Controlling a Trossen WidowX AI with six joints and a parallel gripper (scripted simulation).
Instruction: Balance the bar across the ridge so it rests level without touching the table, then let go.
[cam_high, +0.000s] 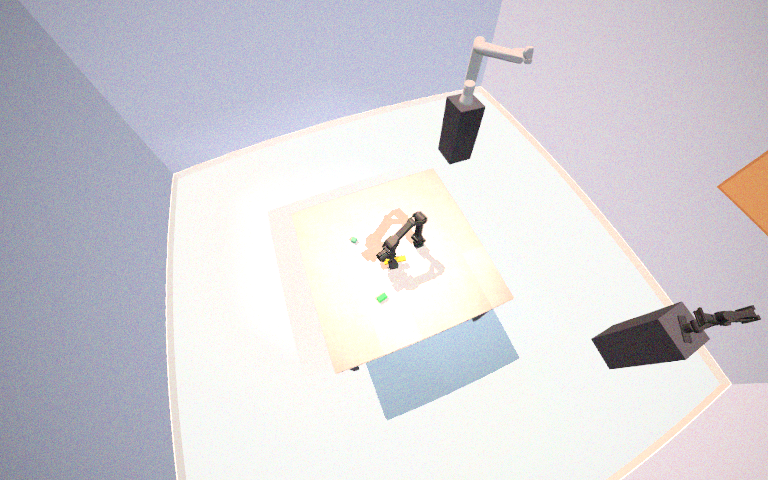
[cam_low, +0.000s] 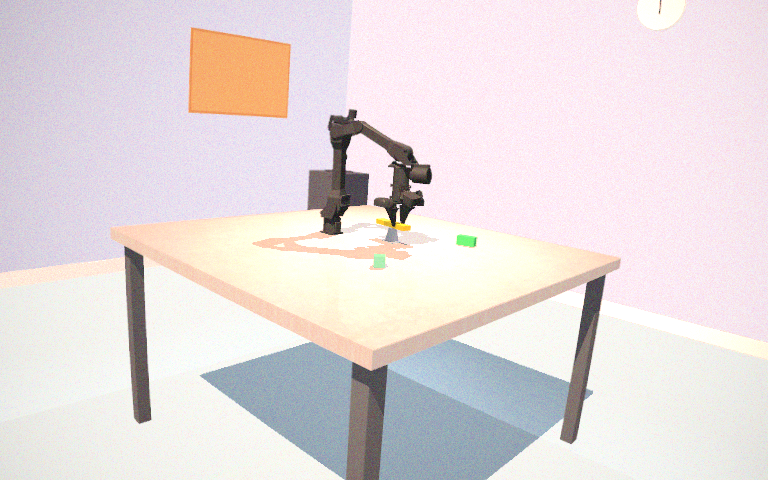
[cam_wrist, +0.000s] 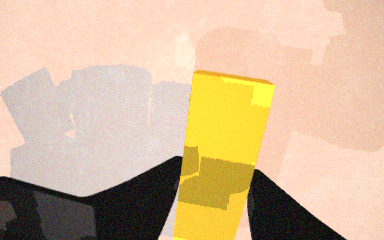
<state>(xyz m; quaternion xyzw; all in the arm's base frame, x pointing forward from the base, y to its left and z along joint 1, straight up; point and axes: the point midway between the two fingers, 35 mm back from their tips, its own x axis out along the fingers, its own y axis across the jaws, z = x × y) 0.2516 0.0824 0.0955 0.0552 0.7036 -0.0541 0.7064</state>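
Right now my gripper tip is 3 cm past the bar.
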